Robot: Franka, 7 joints.
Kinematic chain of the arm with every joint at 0, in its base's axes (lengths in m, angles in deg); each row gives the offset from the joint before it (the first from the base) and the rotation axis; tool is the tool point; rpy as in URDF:
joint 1: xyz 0 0 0.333 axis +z
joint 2: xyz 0 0 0 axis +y
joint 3: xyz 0 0 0.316 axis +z
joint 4: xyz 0.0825 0 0 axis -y
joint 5: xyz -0.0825 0 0.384 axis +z
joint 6: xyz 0 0 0 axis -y
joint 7: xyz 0.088 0 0 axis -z
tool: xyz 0 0 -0.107 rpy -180 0 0
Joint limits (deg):
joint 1: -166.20..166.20
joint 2: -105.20..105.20
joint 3: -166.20..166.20
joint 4: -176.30..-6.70
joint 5: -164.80..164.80
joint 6: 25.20..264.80
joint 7: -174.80..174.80
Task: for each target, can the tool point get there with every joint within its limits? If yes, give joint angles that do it. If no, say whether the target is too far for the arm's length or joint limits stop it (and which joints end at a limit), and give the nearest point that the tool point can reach.
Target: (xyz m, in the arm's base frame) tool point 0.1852 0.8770 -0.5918
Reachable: no: too far | nearest point 0.1273 0.6030 -0.2435 | short by 0.447 m
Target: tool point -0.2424 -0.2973 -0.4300
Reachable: no: joint limits stop it (at a limit: joint 2) | nearest point -0.2343 -0.2874 -0.3535 | short by 0.078 m
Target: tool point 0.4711 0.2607 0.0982
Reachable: yes | joints 67.92 65.12 -56.29 -104.97 86.19 61.41 31.13
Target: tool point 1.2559 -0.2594 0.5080
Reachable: no: too far | nearest point 0.8324 -0.1719 0.4490 | short by 0.436 m
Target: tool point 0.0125 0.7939 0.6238
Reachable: yes | joints 113.20 63.24 -75.67 -35.32 -41.26 130.71 125.45
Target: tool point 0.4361 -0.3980 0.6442
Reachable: yes | joints -135.05 -19.07 89.54 -107.34 51.44 181.51 102.02
